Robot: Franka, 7 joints.
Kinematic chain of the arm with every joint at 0, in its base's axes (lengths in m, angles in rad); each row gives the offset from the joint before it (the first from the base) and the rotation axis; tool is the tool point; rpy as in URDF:
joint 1: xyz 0 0 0.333 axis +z
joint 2: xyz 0 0 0 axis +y
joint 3: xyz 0 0 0.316 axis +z
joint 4: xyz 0.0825 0 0 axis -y
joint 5: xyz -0.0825 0 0.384 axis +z
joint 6: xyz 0 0 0 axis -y
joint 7: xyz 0.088 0 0 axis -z
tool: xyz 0 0 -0.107 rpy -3.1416 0 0
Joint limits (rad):
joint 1: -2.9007..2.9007
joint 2: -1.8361..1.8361
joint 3: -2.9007..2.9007
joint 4: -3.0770..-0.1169
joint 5: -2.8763..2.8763
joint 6: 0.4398..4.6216
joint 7: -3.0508..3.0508
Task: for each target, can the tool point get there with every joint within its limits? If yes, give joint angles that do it. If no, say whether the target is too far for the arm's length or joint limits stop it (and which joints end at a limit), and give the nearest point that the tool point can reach.
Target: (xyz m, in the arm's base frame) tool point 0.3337 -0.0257 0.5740
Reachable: yes | joints 0.4543 -0.9113 -0.5950 -2.5845 -1.9121 2.9785 -0.1170
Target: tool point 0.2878 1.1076 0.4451
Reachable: no: too far | nearest point 0.2147 0.8264 0.4166 | short by 0.292 m
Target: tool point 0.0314 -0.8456 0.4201
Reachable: yes | joints 1.3433 -1.2325 -2.3762 -0.6726 -0.4683 2.9298 1.2324
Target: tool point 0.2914 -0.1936 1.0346
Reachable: yes | joints -1.9908 -0.3660 0.8344 -0.8687 0.0667 1.8034 2.4012
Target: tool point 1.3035 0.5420 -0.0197
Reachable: no: too far | nearest point 0.7685 0.3196 0.1251 | short by 0.597 m
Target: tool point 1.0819 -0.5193 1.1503
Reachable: no: too far | nearest point 0.6392 -0.3068 0.8159 | short by 0.594 m
